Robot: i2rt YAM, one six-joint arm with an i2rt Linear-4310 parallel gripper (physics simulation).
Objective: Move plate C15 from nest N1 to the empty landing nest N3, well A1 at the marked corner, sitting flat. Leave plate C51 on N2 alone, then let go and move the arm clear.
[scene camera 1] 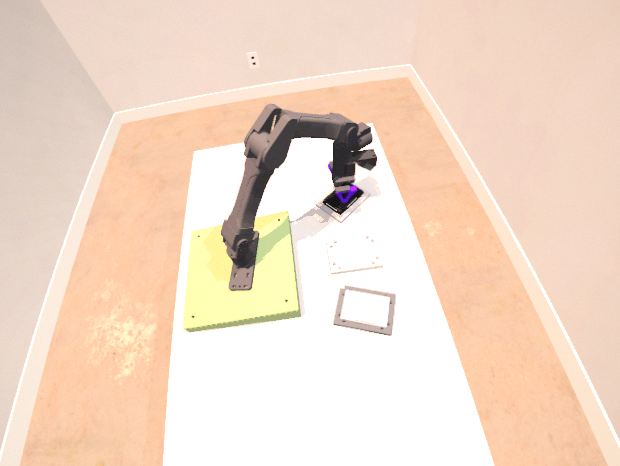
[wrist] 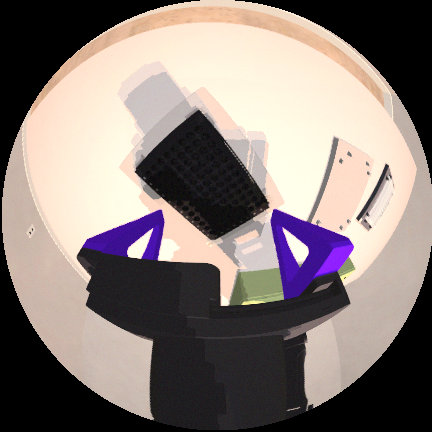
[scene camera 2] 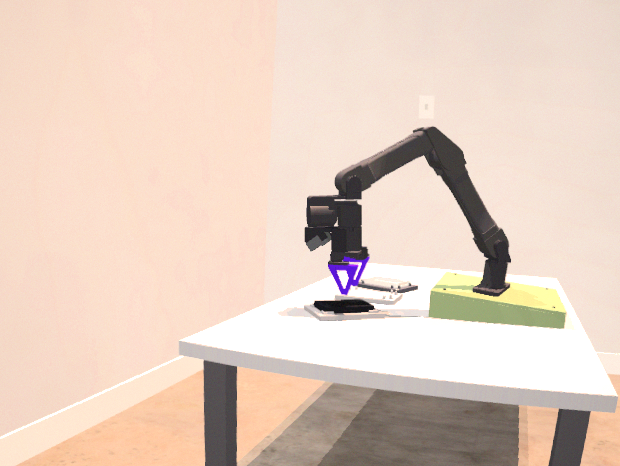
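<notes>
A black well plate sits on a pale nest at the table's far end in scene camera 1. My gripper is open, fingers pointing down, a little above the black plate, holding nothing. The plate lies turned relative to the finger line. An empty white nest with small pegs lies in the middle. A white plate sits in a dark grey nest. Plate labels and well A1 are not readable.
The arm stands on a yellow-green base block beside the row of nests. The white table's edge shows in scene camera 2. The arm's shadow falls across the black plate's surroundings.
</notes>
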